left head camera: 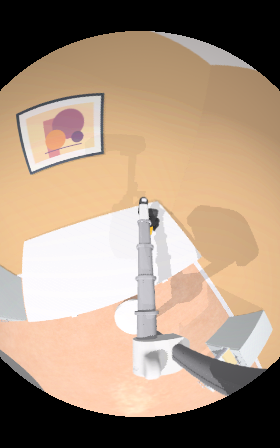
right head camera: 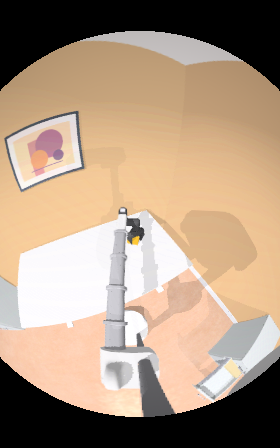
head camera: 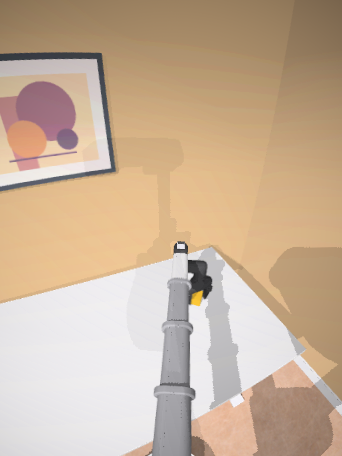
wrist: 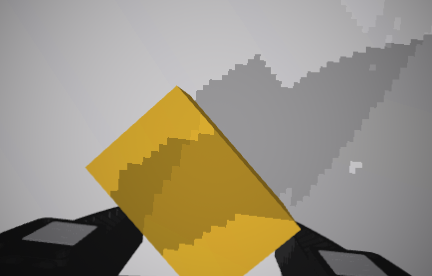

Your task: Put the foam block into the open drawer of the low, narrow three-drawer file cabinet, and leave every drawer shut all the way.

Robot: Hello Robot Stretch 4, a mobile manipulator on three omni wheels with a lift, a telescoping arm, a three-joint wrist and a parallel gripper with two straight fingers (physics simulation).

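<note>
A yellow foam block lies flat on a white table, near the table's far right corner. My gripper is open and points down at the block. Its two black fingers stand wide, one on each side of the block's near end, without gripping it. A white file cabinet stands on the floor at the lower right, with one drawer pulled open.
My arm reaches out over the table from my base. The table stands in a corner between two tan walls. A framed picture hangs on the left wall. A grey piece of furniture shows at the far left.
</note>
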